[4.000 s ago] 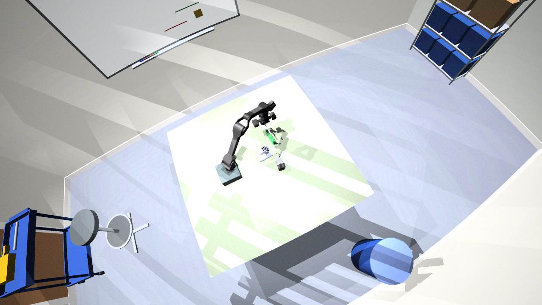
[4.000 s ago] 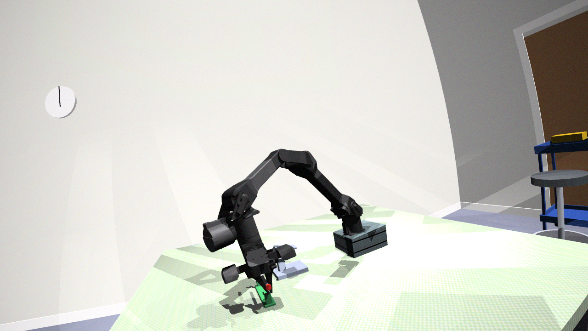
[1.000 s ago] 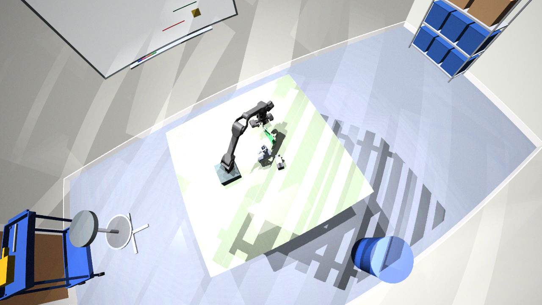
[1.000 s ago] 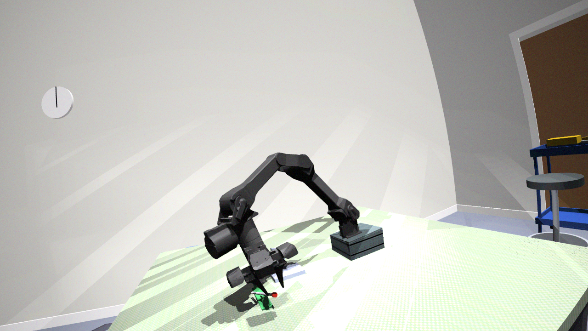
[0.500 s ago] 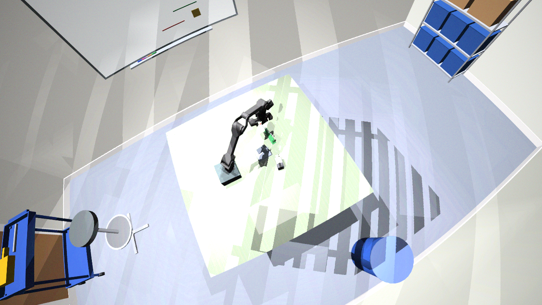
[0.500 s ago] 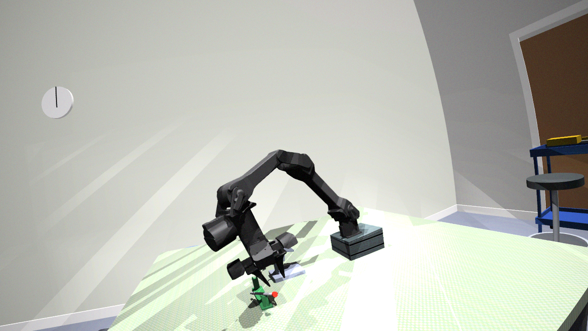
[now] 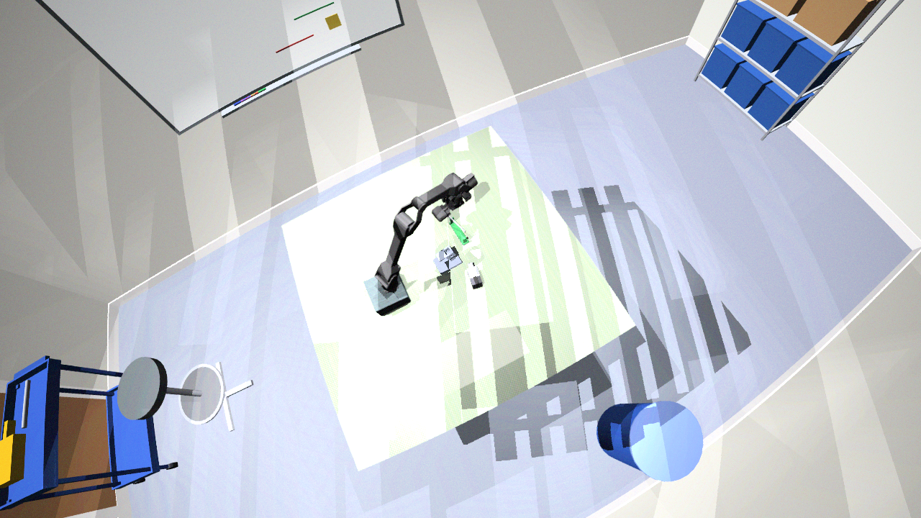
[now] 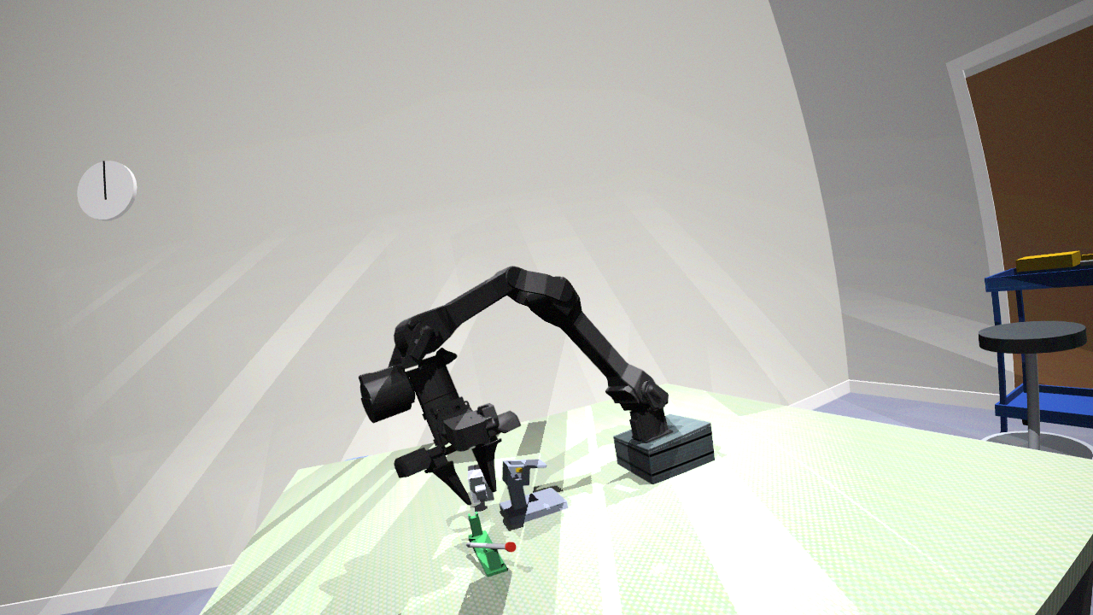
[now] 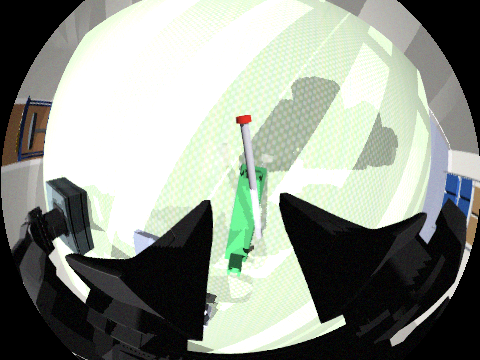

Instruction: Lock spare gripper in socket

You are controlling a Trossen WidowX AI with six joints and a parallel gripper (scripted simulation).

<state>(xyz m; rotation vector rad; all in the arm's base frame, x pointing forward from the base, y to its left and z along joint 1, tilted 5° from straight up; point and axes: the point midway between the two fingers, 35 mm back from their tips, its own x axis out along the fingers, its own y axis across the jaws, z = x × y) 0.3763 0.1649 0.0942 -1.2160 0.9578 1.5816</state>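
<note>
My gripper tip is now 100 mm above the green rest, 50 mm to the left of it and 10 mm short of it. The rest, counted from my gripper tip: spare gripper: 290 mm to the right, 90 mm below, 30 mm behind; grey mount: 160 mm to the right, 100 mm behind, 70 mm below.
</note>
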